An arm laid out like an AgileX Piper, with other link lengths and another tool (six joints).
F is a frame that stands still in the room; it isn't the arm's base.
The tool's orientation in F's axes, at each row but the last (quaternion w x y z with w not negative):
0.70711, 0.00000, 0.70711, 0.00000
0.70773, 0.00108, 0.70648, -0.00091
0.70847, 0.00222, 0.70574, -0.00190
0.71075, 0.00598, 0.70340, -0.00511
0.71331, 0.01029, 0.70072, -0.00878
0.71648, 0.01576, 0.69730, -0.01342
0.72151, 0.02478, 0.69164, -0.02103
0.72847, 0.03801, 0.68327, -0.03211
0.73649, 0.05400, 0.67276, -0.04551
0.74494, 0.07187, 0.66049, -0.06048
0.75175, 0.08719, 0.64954, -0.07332
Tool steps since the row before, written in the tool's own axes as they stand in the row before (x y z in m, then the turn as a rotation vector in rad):
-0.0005, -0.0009, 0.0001, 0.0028, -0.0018, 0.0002
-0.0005, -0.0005, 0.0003, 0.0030, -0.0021, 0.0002
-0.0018, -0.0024, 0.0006, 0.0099, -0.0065, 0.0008
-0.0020, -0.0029, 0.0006, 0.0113, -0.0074, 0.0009
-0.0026, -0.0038, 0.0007, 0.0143, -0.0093, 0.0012
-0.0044, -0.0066, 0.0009, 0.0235, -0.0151, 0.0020
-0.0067, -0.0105, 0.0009, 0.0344, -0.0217, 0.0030
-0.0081, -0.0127, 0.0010, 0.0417, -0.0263, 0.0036
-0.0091, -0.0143, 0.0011, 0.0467, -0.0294, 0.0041
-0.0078, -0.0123, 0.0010, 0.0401, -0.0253, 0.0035
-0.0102, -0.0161, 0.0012, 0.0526, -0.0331, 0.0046
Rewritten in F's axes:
0.0001, -0.0009, 0.0005, 0.0002, -0.0018, -0.0028
0.0003, -0.0005, 0.0005, 0.0002, -0.0021, -0.0030
0.0006, -0.0024, 0.0018, 0.0008, -0.0065, -0.0099
0.0005, -0.0029, 0.0020, 0.0009, -0.0074, -0.0113
0.0006, -0.0038, 0.0026, 0.0012, -0.0093, -0.0143
0.0005, -0.0066, 0.0044, 0.0020, -0.0151, -0.0235
-0.0001, -0.0106, 0.0067, 0.0030, -0.0217, -0.0344
-0.0008, -0.0128, 0.0080, 0.0037, -0.0263, -0.0417
-0.0017, -0.0144, 0.0089, 0.0042, -0.0294, -0.0467
-0.0022, -0.0123, 0.0075, 0.0036, -0.0253, -0.0401
-0.0039, -0.0160, 0.0097, 0.0047, -0.0331, -0.0526

